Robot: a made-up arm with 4 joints.
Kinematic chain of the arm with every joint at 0, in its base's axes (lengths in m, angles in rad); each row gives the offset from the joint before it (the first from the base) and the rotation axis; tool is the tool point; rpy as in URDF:
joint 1: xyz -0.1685 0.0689 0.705 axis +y
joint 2: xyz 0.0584 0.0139 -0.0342 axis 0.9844 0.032 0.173
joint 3: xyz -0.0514 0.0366 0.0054 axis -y
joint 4: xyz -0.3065 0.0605 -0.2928 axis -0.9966 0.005 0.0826
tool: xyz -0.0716 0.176 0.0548 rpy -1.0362 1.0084 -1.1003
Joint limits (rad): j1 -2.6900..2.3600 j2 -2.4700..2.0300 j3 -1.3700..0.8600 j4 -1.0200..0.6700
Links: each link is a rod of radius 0.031 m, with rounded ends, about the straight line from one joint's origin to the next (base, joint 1, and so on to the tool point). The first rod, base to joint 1, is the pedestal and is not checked.
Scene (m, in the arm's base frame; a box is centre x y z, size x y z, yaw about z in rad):
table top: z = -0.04
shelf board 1: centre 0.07 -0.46 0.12 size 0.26 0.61 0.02 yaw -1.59
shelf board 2: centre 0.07 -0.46 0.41 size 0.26 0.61 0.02 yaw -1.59
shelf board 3: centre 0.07 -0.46 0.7 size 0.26 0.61 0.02 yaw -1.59
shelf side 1: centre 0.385 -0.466 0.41 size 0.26 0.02 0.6 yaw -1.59
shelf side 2: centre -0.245 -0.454 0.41 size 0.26 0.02 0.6 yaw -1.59
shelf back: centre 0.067 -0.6 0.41 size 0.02 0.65 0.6 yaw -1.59
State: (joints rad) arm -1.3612 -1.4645 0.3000 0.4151
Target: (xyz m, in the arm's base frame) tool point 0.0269 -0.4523 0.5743
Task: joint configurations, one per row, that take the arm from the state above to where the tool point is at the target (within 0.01 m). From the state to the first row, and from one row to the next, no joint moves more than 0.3 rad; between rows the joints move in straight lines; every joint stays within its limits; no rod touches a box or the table.
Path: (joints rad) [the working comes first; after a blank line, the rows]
Joints at the target: -1.4120 -1.8267 0.7054 0.5630
Straight joint move there: touches shelf board 2.

1: -1.5950 -1.3666 0.1180 0.4788
2: -1.8288 -1.2687 -0.0640 0.5426
3: -2.0626 -1.1708 -0.2460 0.6063
4: -2.2964 -1.0729 -0.4280 0.6700
5: -2.0753 -1.2614 -0.1447 0.6433
6: -1.8542 -1.4498 0.1387 0.6165
7: -1.6331 -1.6383 0.4221 0.5898
8: -1.4120 -1.8267 0.7054 0.5630

